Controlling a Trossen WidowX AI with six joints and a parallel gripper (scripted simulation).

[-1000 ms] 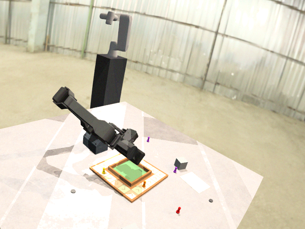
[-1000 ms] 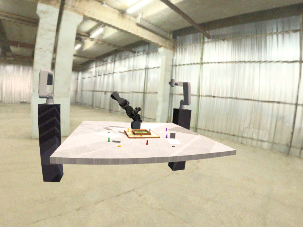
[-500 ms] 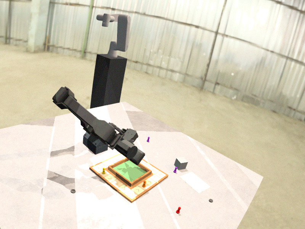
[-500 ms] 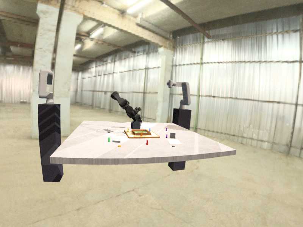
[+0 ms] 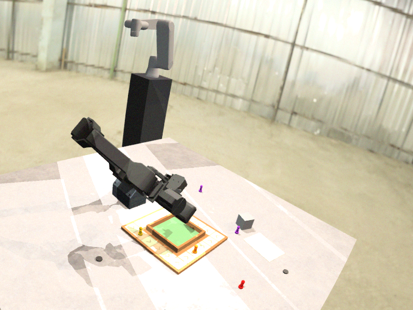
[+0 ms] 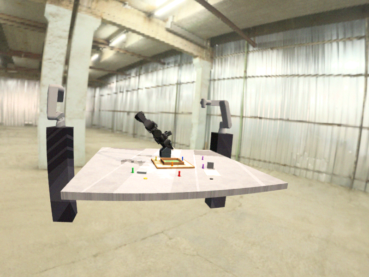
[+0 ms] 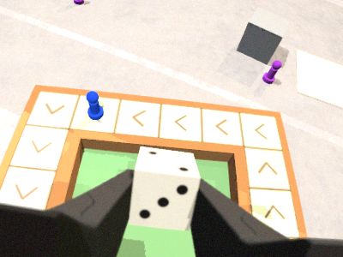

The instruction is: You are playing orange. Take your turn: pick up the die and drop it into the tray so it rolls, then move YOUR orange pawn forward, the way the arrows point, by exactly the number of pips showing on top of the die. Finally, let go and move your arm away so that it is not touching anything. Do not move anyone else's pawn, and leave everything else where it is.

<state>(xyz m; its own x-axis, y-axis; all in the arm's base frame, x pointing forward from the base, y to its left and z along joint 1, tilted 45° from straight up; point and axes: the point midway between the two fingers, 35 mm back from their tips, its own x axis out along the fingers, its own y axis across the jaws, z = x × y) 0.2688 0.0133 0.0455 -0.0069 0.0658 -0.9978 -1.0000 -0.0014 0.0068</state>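
My gripper tip is right at the white die. From my gripper tip the other things lie so: yellow pawn 120 mm to the right, 100 mm below, 60 mm behind; blue pawn 110 mm to the left, 100 mm below, 70 mm behind; orange pawn 120 mm ahead, 100 mm below, 20 mm to the right.
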